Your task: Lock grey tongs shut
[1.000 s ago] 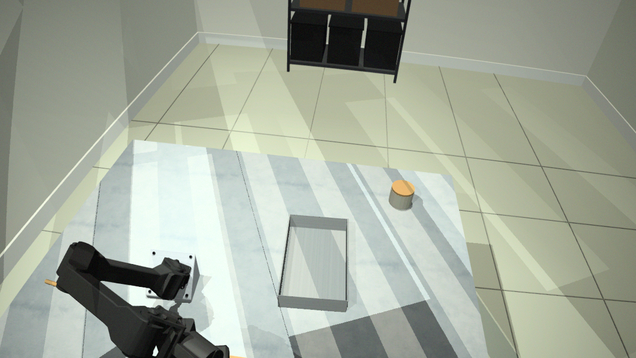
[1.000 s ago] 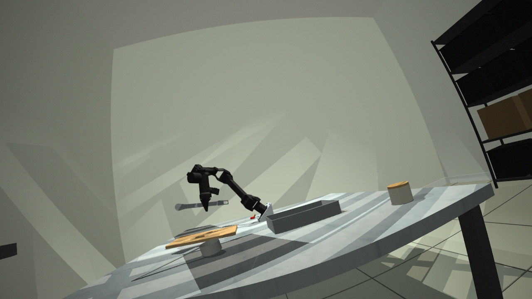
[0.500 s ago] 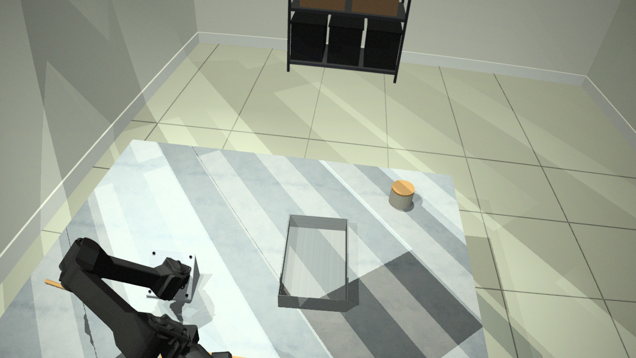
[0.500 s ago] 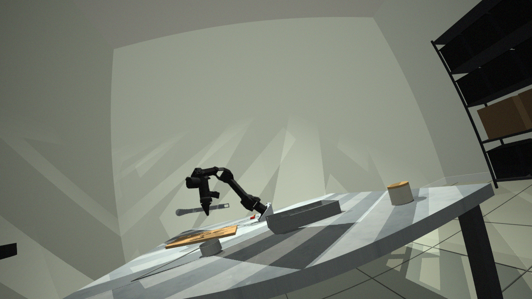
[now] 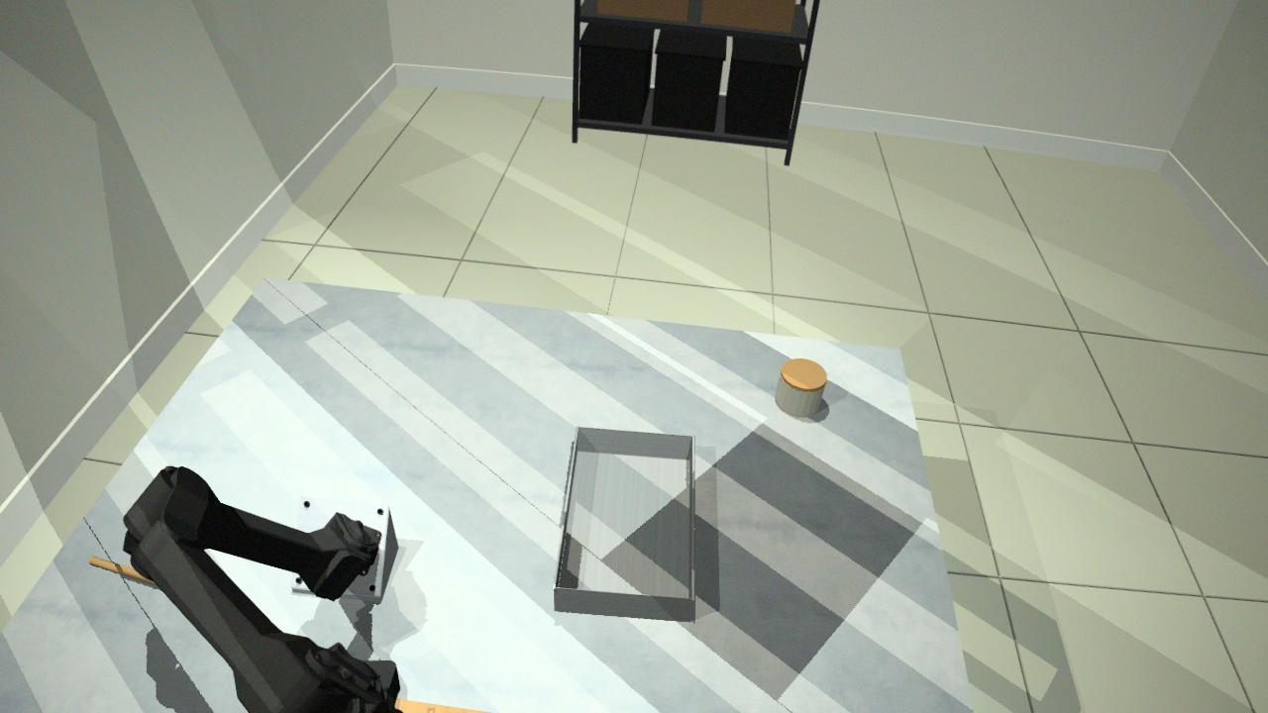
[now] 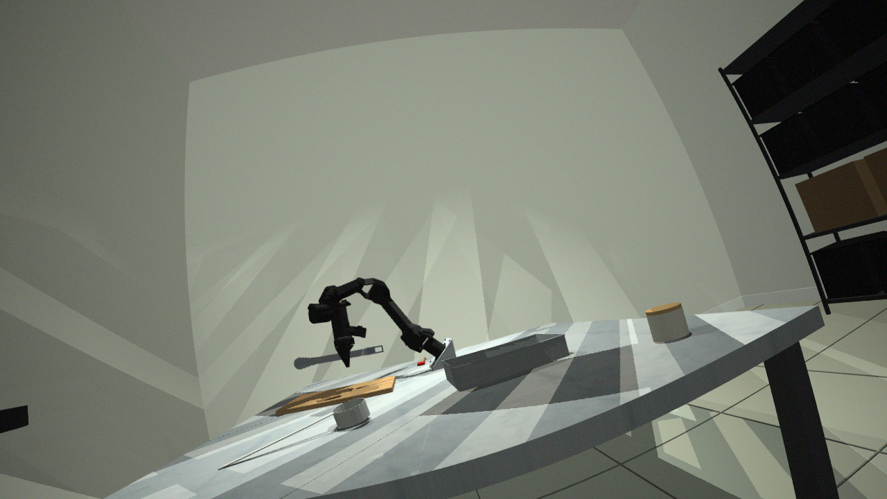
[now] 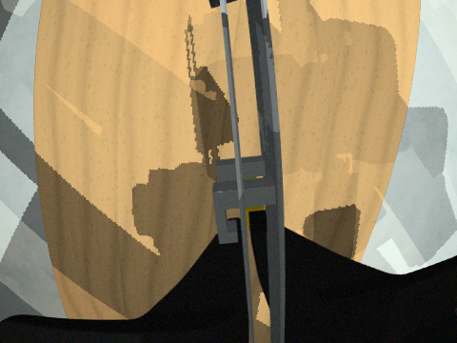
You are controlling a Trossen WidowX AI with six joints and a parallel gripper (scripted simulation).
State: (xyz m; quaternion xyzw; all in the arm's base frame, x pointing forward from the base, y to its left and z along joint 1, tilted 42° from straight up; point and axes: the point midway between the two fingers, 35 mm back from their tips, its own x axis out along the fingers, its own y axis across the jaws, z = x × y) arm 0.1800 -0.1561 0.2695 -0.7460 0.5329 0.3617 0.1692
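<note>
Right now the wooden board is 80 mm below my gripper tip and 40 mm to the right of it. From my gripper tip the other things lie so: yellow mark 40 mm above, 30 mm to the left, 10 mm behind; then roasting tin 480 mm to the left, 150 mm ahead, 60 mm below.
</note>
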